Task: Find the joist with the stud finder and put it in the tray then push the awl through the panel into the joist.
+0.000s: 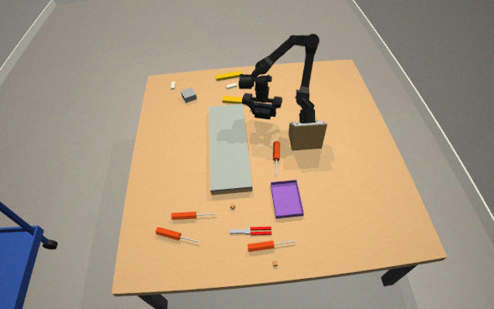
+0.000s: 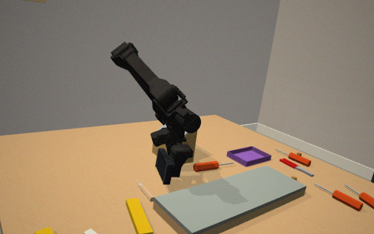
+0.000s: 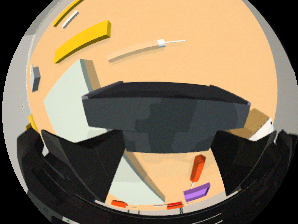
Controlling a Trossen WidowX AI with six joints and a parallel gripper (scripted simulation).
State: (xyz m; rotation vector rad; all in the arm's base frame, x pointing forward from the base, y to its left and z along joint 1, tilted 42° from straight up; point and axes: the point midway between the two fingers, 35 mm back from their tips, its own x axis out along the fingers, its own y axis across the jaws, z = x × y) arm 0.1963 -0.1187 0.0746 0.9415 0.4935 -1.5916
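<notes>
Now: gripper tip 10 mm past the stud finder. From my gripper tip the other things lie so: purple tray: 450 mm to the left, 60 mm below, 60 mm behind; awl: 100 mm to the right, 70 mm below, 20 mm behind; grey cube: 390 mm ahead, 250 mm to the right, 60 mm below.
</notes>
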